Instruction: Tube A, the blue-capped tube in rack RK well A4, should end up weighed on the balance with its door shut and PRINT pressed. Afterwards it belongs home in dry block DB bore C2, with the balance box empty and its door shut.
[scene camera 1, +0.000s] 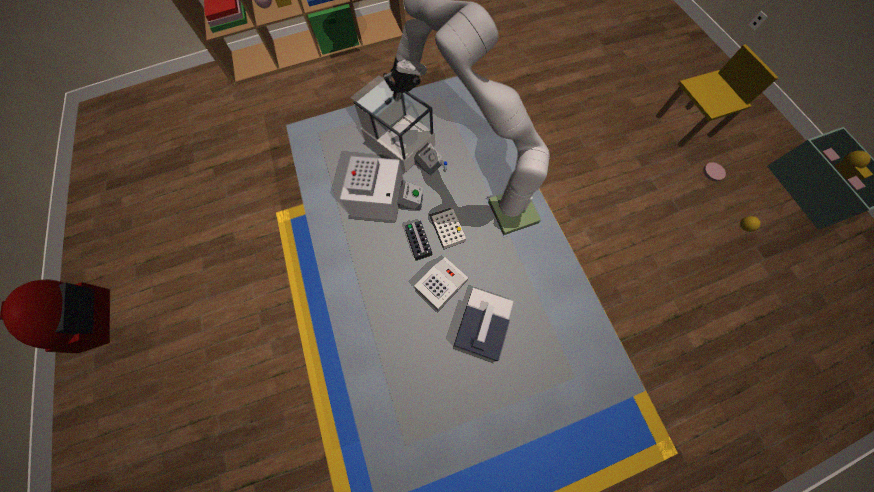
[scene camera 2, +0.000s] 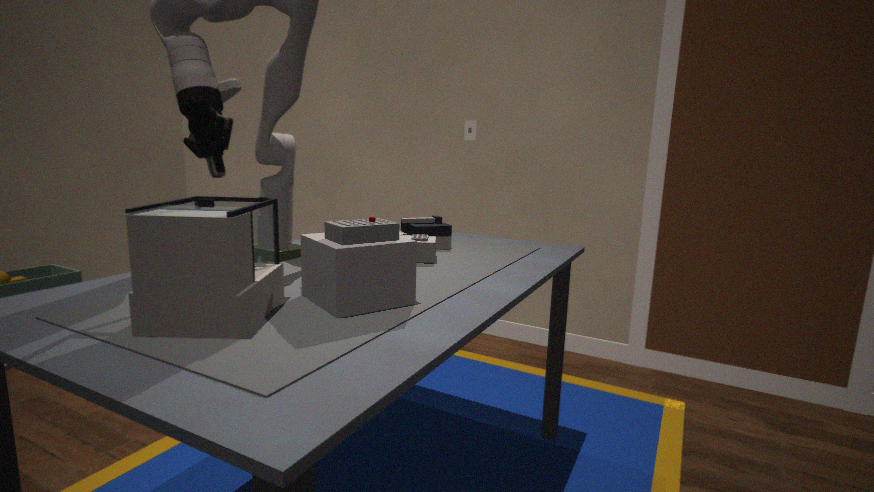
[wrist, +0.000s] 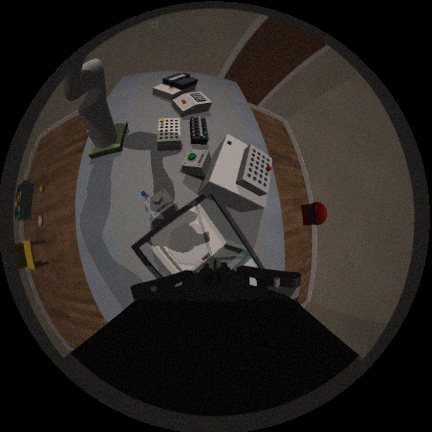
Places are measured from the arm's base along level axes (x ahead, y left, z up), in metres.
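Pixels of known places: gripper, fingertip midpoint: (scene camera 1: 396, 99) (scene camera 2: 218, 176) (wrist: 215, 266); arm's base at its link origin: (scene camera 1: 511, 205) (wrist: 106, 138).
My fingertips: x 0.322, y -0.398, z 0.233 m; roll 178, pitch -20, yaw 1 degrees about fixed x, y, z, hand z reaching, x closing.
For each thing: its middle in the pictures, then the offset to it from my fingertips. "spot": a spot on its surface instead.
- blue-capped tube at the middle of its body: (wrist: 143, 194) (scene camera 1: 445, 166) dx -0.133, dy +0.157, dz -0.236 m
- small grey box with a round knob, body centre: (wrist: 157, 199) (scene camera 1: 432, 157) dx -0.086, dy +0.131, dz -0.196 m
- red display at a spot on its surface: (scene camera 1: 440, 282) spot: dx +0.022, dy +0.618, dz -0.190 m
- white machine at the middle of its body: (scene camera 2: 348, 257) (wrist: 226, 167) (scene camera 1: 384, 187) dx +0.119, dy +0.223, dz -0.174 m
- green-button box at a spot on its surface: (wrist: 196, 161) spot: dx +0.028, dy +0.243, dz -0.186 m
- white rack at the middle of its body: (scene camera 1: 448, 228) (wrist: 168, 130) dx -0.067, dy +0.418, dz -0.244 m
- dark rack at the middle of its body: (scene camera 1: 418, 239) (wrist: 198, 128) dx +0.051, dy +0.432, dz -0.235 m
- dark-lidded device at the middle of its body: (scene camera 1: 484, 322) (scene camera 2: 416, 231) (wrist: 175, 83) dx -0.079, dy +0.782, dz -0.208 m
My gripper (scene camera 1: 397, 95) (scene camera 2: 217, 174) (wrist: 215, 266) is shut and empty, above the top of the balance (scene camera 1: 385, 145) (scene camera 2: 189, 275). The balance has a dark-framed glass box; a clear pane with a dark handle shows at the rear of its top. How far it is open is hard to tell. No tube can be made out inside. The blue-capped tube (scene camera 1: 445, 163) (wrist: 143, 193) is beside a small grey box with a round knob (scene camera 1: 428, 157) (wrist: 162, 201), in front of the balance. A white block with dark bores and a red display (scene camera 1: 440, 282) (wrist: 191, 102) sits farther along the table. Labels are unreadable.
A white machine (scene camera 1: 382, 196) (scene camera 2: 360, 278) with a red-capped tube in its top block stands near the balance. Beside it are a green-button box (scene camera 1: 411, 195) (wrist: 196, 161), a white rack (scene camera 1: 447, 227) (wrist: 169, 134), a dark rack (scene camera 1: 417, 238) (wrist: 199, 130) and a dark-lidded device (scene camera 1: 483, 323).
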